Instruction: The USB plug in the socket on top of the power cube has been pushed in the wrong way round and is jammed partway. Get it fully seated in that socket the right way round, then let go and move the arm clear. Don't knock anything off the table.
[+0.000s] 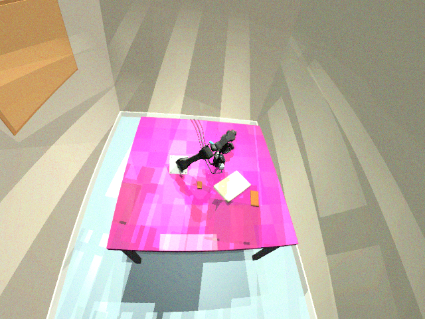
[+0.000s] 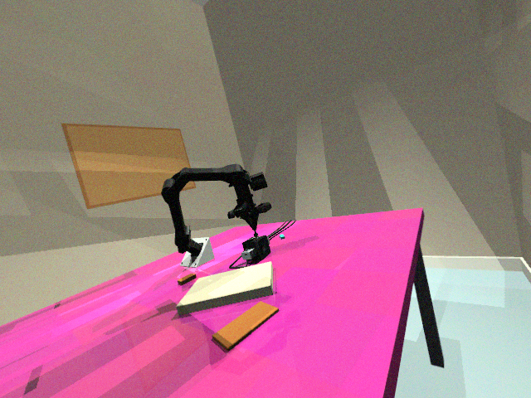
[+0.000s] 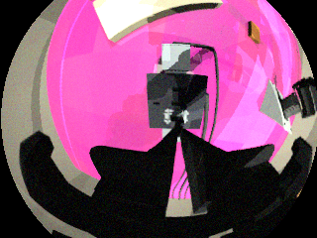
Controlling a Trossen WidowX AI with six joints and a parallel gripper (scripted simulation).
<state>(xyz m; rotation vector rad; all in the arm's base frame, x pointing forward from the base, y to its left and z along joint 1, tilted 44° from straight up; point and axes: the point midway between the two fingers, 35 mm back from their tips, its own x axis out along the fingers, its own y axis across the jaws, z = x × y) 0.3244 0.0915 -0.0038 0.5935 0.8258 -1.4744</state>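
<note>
Right now my gripper tip is 2 cm above the usb plug. Round my gripper tip: white slab 27 cm to the right, 10 cm below, 8 cm ahead; then small cyan piece 22 cm to the left, 10 cm below, 2 cm behind; then small orange block 24 cm to the right, 18 cm behind, 10 cm below.
</note>
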